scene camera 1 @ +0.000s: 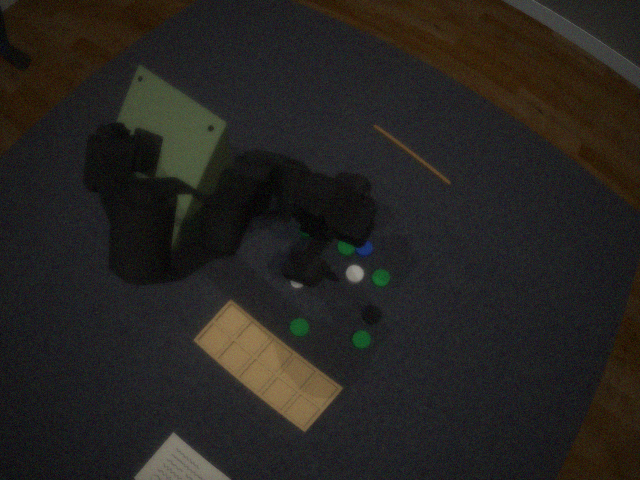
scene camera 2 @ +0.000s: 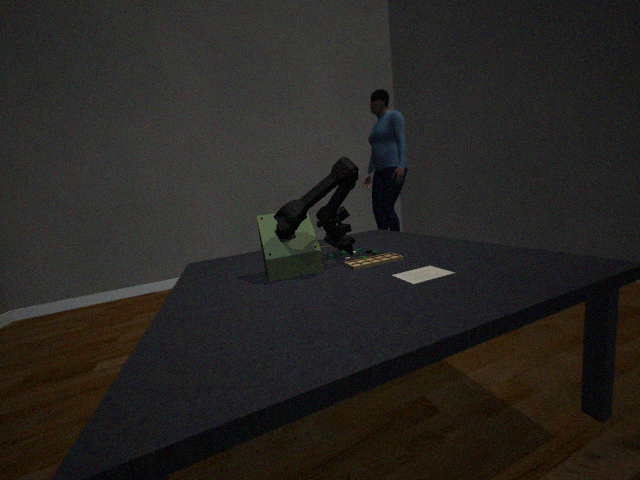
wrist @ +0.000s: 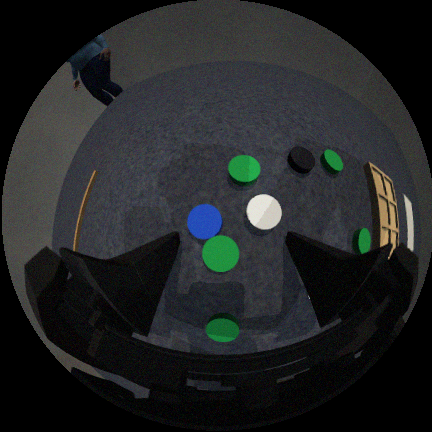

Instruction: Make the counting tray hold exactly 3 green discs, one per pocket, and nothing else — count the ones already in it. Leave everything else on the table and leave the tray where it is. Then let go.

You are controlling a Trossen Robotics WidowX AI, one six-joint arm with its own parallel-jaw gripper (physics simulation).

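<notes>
The wooden counting tray [scene camera 1: 249, 352] [scene camera 2: 373, 260] [wrist: 387, 202] has two rows of pockets; no disc shows in them in scene camera 1. My gripper [wrist: 234, 237] [scene camera 2: 350, 250] is open and empty, low over the table. Below its gap, a green disc [scene camera 1: 345, 248] [wrist: 220, 254] lies beside a blue disc [scene camera 1: 364, 249] [wrist: 204, 221]. Another green disc [scene camera 1: 305, 233] [wrist: 222, 330] is partly hidden by the arm in scene camera 1. Other green discs are one [scene camera 1: 381, 277] [wrist: 244, 168] beyond the white disc, one [scene camera 1: 299, 327] [wrist: 364, 241] near the tray and one [scene camera 1: 361, 339] [wrist: 333, 160] near the black disc.
A white disc [scene camera 1: 354, 273] [wrist: 264, 212] and a black disc [scene camera 1: 371, 314] [wrist: 301, 159] lie among the greens. A smaller white piece [scene camera 1: 296, 284] shows beside the gripper. An orange stick [scene camera 1: 412, 153] [wrist: 82, 210], a paper sheet [scene camera 1: 180, 462] [scene camera 2: 423, 274] and a green mounting block [scene camera 1: 175, 118] [scene camera 2: 294, 268] are also present.
</notes>
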